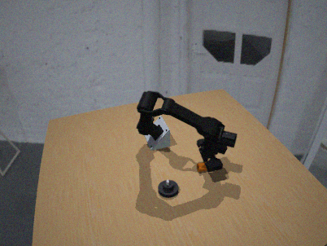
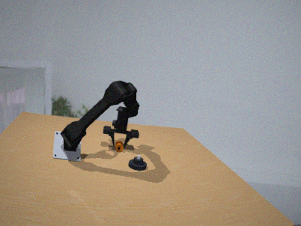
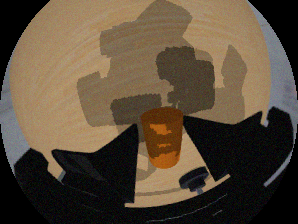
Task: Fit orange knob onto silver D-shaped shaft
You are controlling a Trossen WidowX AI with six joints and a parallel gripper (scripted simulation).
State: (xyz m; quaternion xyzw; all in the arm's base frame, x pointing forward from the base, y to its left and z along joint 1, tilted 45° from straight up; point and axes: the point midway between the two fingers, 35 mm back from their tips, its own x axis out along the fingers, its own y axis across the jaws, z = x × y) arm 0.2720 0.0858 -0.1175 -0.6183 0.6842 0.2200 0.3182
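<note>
Now: the orange knob 10 mm above my gripper tip. The rest, counted from my gripper tip: round pedestal 50 mm ahead, 210 mm to the right, 20 mm above.
</note>
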